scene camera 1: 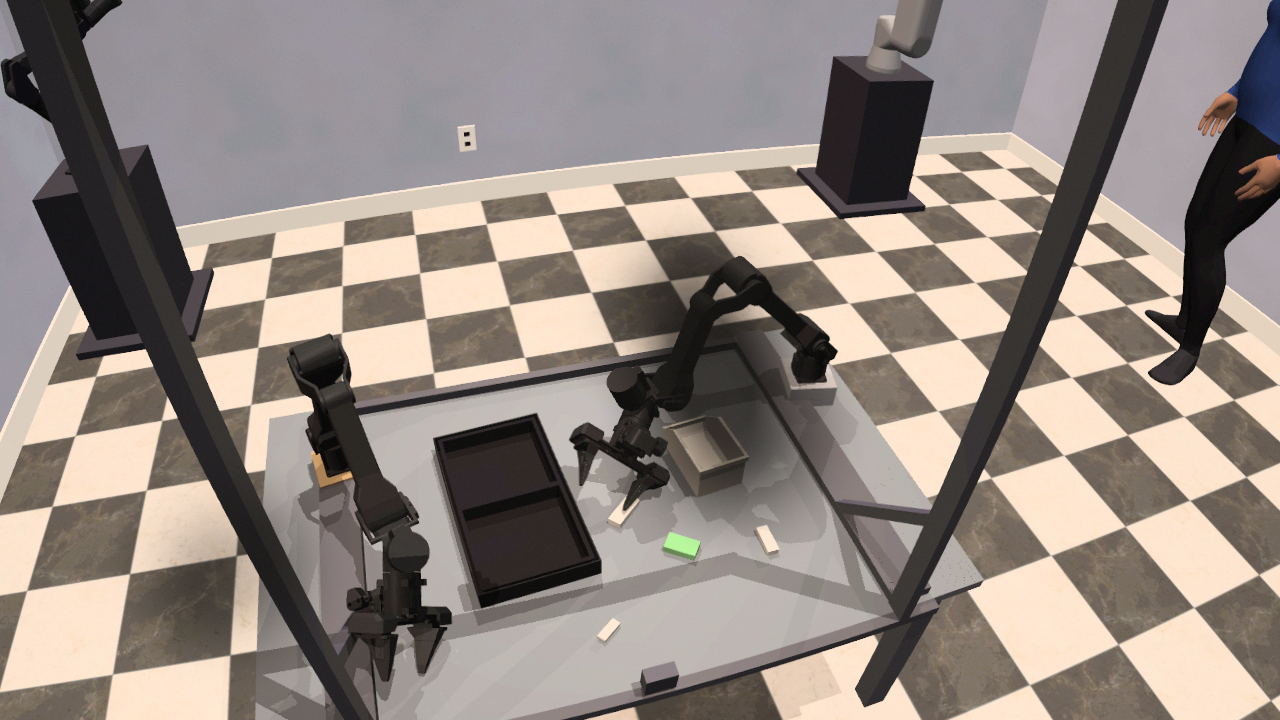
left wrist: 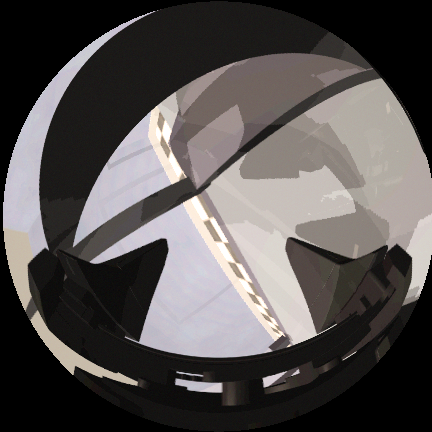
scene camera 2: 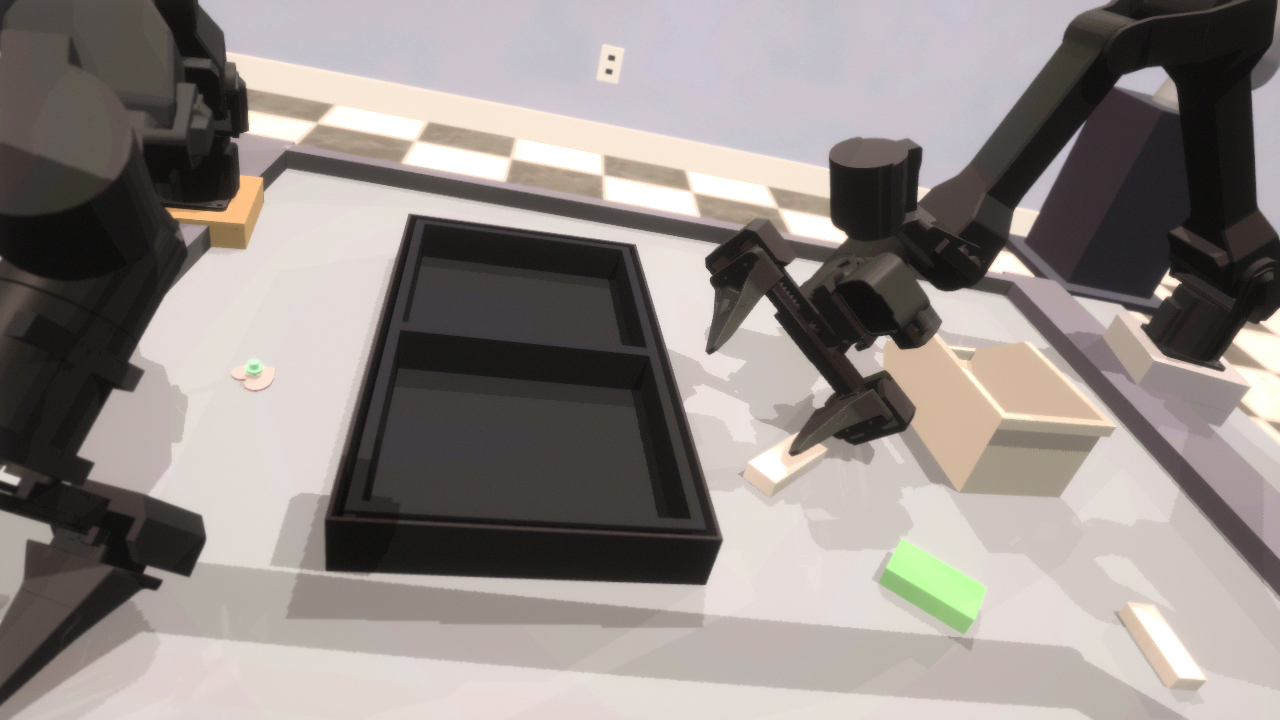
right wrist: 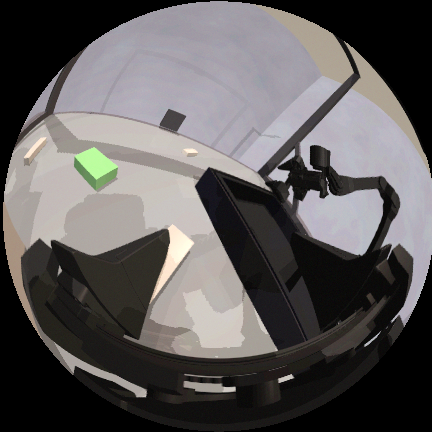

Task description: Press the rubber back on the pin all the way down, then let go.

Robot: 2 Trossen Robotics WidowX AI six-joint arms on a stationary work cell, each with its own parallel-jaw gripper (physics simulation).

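Frame: origin at the left arm's base, x ahead, y left, z up, level; centimetres.
Where they show: left gripper, between the fingertips: [scene camera 1: 404, 677] [left wrist: 228, 244] [right wrist: 271, 174]; right gripper, between the fingertips: [scene camera 1: 602, 498] [scene camera 2: 752, 403] [right wrist: 233, 237]; left arm's base, origin of its link: [scene camera 1: 340, 461] [scene camera 2: 191, 193]; right arm's base, origin of its link: [scene camera 1: 808, 372] [scene camera 2: 1180, 348].
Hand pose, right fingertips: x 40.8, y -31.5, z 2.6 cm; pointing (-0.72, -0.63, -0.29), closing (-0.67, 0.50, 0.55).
Each offset is from my right fingertips to the top centre of the thing. "*": to the spot under its first point.
In scene camera 2, the pin @(dx -32.4, dy +8.6, dz -4.1 cm) [scene camera 2: 260, 381] is a small flat pinkish piece on the table left of the black tray. The green rubber back @(* dx -32.2, dy +7.9, dz -3.9 cm) [scene camera 2: 254, 365] sits on top of it; how far down it is cannot be told. Neither can be made out in scene camera 1 or the wrist views. My left gripper [scene camera 1: 404, 673] [left wrist: 228, 244] is open and empty, near the table's front left, apart from the pin. My right gripper [scene camera 1: 605, 496] [scene camera 2: 752, 402] [right wrist: 233, 237] is open and empty, right of the tray, far from the pin, one finger over a cream block.
A black two-compartment tray @(dx -14.1, dy +8.8, dz -1.3 cm) [scene camera 1: 585, 571] [scene camera 2: 523, 548] stands between the grippers. A beige bin @(* dx +20.0, dy -4.0, dz -2.2 cm) [scene camera 1: 711, 483] [scene camera 2: 1029, 461] stands behind the right gripper. Cream blocks @(dx -9.6, dy -21.7, dz -4.3 cm) [scene camera 1: 608, 630] @(dx +23.0, dy -18.3, dz -4.0 cm) [scene camera 1: 767, 540] [scene camera 2: 1161, 646], the one under the right finger [scene camera 2: 771, 470] and a green block @(dx +9.0, dy -12.6, dz -3.7 cm) [scene camera 1: 682, 545] [scene camera 2: 932, 586] [right wrist: 95, 166] lie on the table.
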